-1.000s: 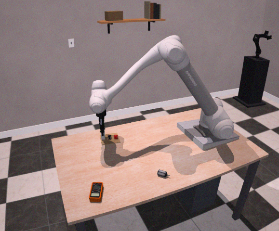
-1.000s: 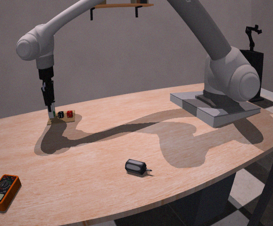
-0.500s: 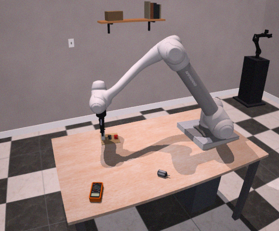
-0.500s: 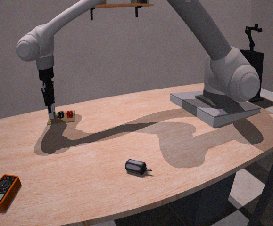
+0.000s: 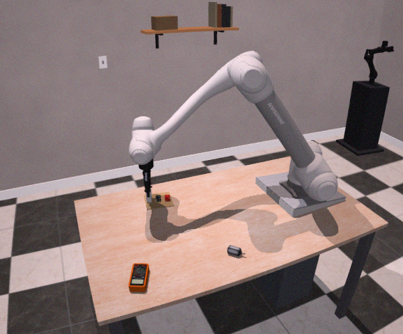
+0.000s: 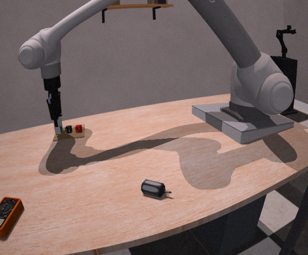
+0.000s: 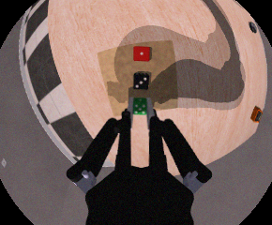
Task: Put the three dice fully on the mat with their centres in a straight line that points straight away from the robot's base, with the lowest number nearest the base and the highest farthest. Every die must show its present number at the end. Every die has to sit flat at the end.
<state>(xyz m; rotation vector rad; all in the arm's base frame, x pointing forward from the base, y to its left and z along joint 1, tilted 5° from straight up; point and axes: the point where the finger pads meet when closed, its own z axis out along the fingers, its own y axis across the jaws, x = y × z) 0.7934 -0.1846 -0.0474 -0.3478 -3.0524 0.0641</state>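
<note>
Now: hand 20 mm above the green die. The rest, counted from my hand: black die (50 mm behind, 20 mm below, 10 mm to the left); then tan mat (50 mm behind, 40 mm below, 10 mm to the left); then red die (90 mm behind, 20 mm to the left, 20 mm below).
</note>
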